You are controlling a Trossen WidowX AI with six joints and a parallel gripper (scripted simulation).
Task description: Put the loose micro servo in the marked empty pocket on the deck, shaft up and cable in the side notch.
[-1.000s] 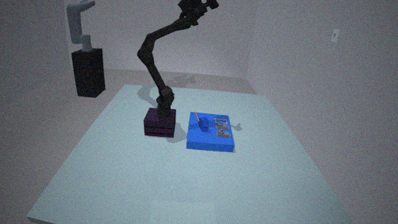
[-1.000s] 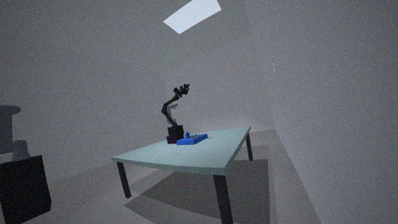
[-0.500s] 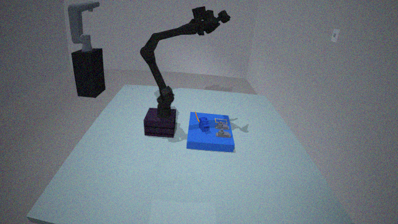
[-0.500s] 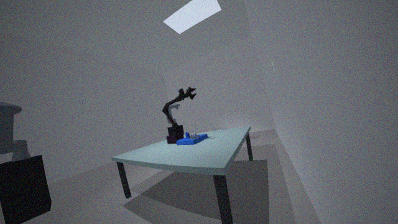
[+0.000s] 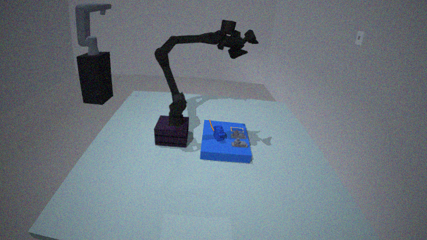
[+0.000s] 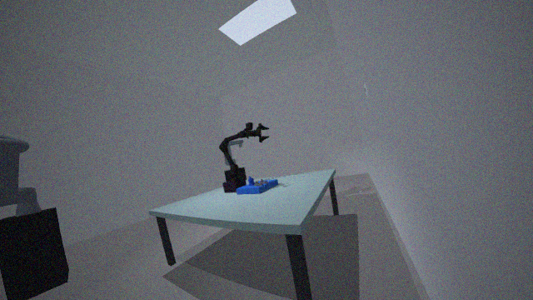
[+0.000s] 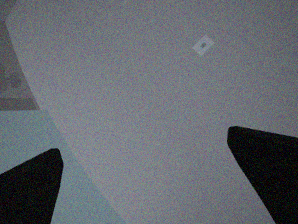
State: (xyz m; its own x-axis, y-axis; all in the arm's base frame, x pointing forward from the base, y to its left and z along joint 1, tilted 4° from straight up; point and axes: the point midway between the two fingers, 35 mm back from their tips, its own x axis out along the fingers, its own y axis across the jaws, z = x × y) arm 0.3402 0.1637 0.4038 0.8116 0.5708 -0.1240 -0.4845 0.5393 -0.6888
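Right now the blue deck is 47 cm below my gripper tip, 20 cm to the right of it and 14 cm behind it.
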